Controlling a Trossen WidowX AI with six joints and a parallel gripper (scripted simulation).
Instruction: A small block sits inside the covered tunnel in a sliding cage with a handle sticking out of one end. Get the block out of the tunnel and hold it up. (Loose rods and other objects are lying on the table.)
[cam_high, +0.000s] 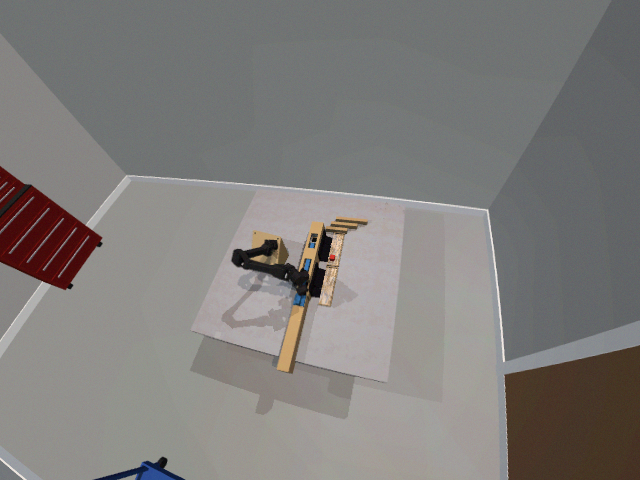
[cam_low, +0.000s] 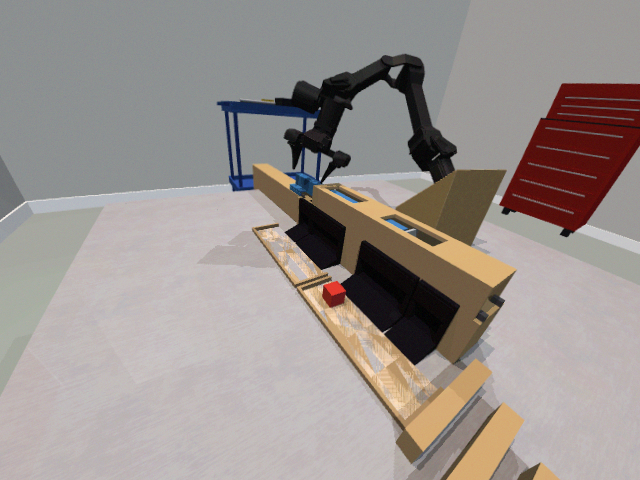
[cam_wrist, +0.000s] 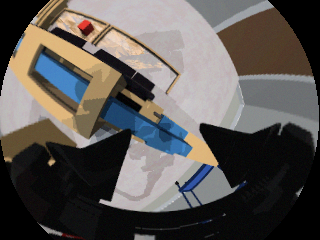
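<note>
My gripper tip is 10 mm short of the tan covered tunnel, 60 mm to the right of it and 90 mm above it.
</note>
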